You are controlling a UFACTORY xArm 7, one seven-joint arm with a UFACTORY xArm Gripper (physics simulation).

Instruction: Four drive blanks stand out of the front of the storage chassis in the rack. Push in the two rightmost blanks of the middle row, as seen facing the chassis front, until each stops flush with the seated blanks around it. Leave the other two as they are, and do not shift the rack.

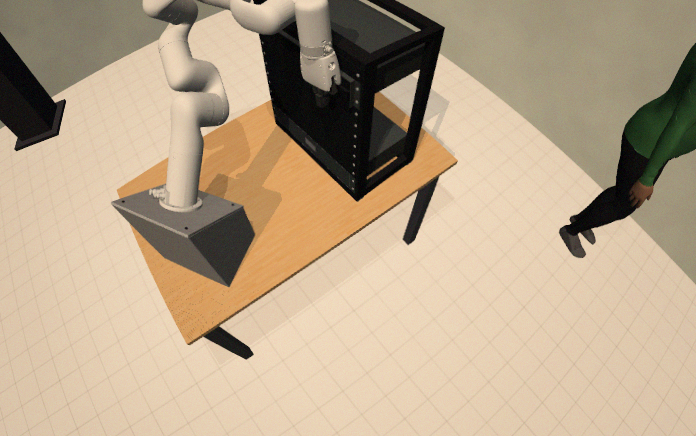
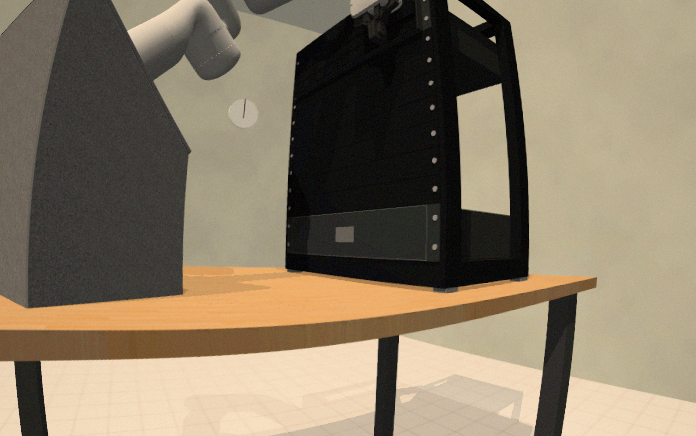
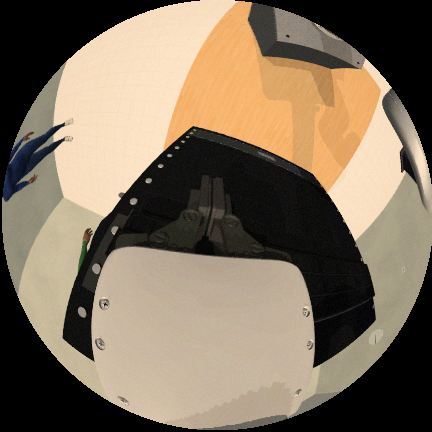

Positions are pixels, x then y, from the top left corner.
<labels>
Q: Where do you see a black rack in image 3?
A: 283,206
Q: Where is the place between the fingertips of the gripper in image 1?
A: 323,104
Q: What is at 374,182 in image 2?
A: A black rack.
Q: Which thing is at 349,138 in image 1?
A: A black rack.
</labels>
